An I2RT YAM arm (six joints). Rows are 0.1 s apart.
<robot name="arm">
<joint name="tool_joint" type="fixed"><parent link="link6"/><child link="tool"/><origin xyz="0 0 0" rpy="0 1.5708 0"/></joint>
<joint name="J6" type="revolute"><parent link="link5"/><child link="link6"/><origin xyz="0.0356 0 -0.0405" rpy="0 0 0"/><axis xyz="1 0 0"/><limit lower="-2.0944" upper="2.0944"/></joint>
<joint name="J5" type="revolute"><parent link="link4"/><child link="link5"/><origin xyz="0.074 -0.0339 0.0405" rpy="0 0 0"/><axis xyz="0 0 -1"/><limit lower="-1.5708" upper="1.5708"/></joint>
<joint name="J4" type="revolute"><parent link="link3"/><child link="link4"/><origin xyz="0.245 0.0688 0.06" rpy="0 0 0"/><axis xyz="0 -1 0"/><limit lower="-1.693" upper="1.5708"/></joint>
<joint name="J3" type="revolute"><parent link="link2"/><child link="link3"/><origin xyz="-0.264 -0.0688 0" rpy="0 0 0"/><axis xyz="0 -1 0"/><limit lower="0" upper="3.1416"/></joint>
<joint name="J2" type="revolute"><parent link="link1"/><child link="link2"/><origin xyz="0.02 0.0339 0.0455" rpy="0 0 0"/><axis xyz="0 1 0"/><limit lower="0" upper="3.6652"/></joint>
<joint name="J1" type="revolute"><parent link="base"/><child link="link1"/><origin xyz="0 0 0.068" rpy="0 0 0"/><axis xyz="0 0 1"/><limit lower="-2.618" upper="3.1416"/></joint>
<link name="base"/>
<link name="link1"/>
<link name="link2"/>
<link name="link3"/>
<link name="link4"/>
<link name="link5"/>
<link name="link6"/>
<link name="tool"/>
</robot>
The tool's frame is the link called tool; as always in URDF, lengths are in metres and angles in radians.
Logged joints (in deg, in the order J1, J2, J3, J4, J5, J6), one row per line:
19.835 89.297 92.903 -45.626 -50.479 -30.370
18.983 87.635 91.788 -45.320 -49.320 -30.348
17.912 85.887 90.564 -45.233 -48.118 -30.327
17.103 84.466 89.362 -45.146 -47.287 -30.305
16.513 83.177 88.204 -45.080 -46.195 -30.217
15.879 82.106 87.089 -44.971 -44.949 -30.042
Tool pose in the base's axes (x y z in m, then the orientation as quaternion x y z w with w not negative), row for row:
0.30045 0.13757 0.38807 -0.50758 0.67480 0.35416 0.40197
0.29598 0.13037 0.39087 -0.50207 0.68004 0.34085 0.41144
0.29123 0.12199 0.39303 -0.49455 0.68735 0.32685 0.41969
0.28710 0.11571 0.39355 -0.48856 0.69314 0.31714 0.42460
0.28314 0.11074 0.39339 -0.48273 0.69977 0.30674 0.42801
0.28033 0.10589 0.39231 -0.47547 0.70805 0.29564 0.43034
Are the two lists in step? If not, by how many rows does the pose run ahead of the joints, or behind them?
They are in step.
